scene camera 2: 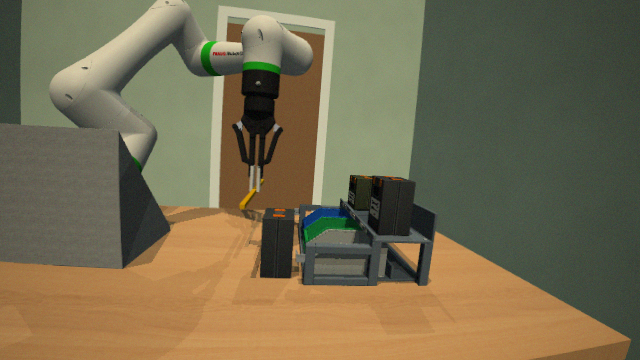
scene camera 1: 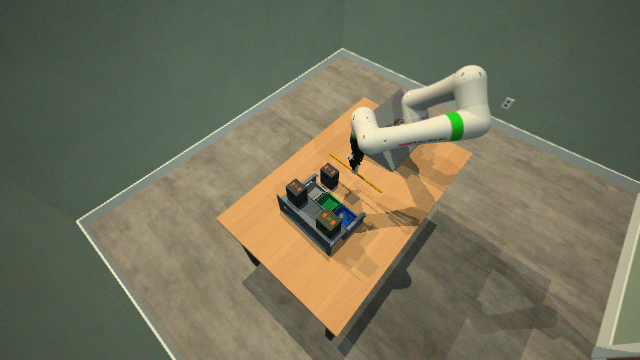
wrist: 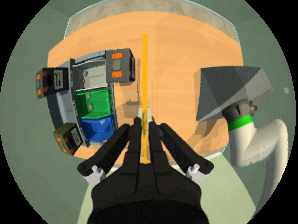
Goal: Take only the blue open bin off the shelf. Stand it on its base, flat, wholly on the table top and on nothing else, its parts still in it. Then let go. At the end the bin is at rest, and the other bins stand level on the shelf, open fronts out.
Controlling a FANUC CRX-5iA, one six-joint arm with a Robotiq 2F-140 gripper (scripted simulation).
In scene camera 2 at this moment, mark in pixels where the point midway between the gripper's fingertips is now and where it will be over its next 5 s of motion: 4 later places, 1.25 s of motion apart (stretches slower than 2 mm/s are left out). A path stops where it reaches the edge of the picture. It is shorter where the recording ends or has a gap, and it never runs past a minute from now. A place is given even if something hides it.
The gripper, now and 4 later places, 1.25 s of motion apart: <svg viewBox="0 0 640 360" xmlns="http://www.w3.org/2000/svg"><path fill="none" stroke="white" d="M255 190L217 188L221 189L221 197L221 215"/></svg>
